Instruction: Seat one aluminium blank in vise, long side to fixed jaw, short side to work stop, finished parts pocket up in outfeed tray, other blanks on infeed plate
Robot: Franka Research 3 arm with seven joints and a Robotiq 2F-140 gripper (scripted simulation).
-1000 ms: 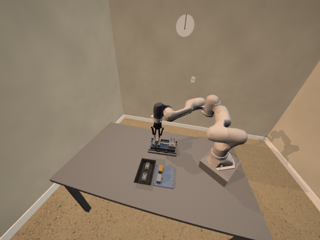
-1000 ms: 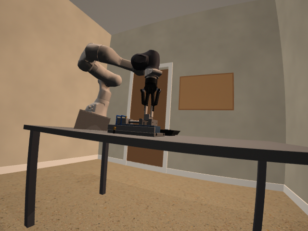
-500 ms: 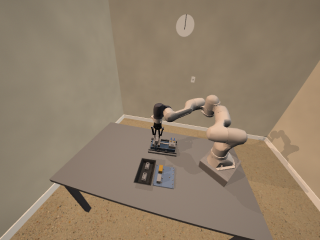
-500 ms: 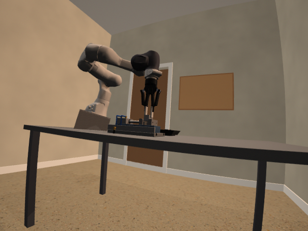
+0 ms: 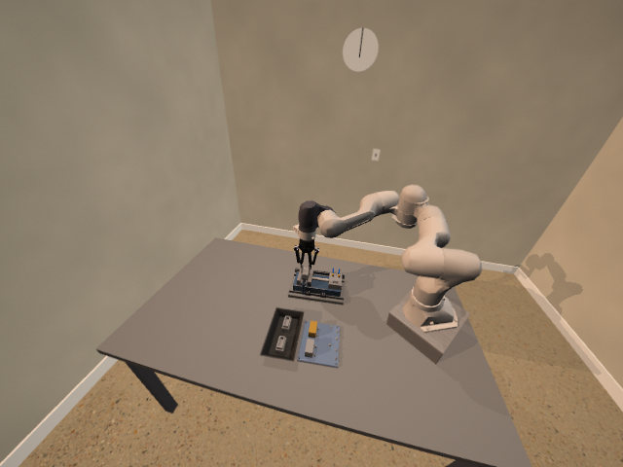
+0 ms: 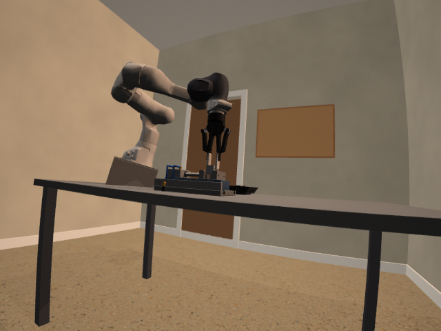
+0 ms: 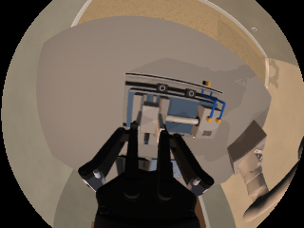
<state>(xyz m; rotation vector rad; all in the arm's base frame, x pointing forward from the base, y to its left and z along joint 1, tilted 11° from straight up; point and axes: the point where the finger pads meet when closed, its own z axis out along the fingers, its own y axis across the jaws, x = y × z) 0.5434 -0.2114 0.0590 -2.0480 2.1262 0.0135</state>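
The vise lies 70 mm behind my hand, 10 mm to the left of it and 100 mm below it. Round my hand: brass blank (70 mm behind, 280 mm to the left, 110 mm below).
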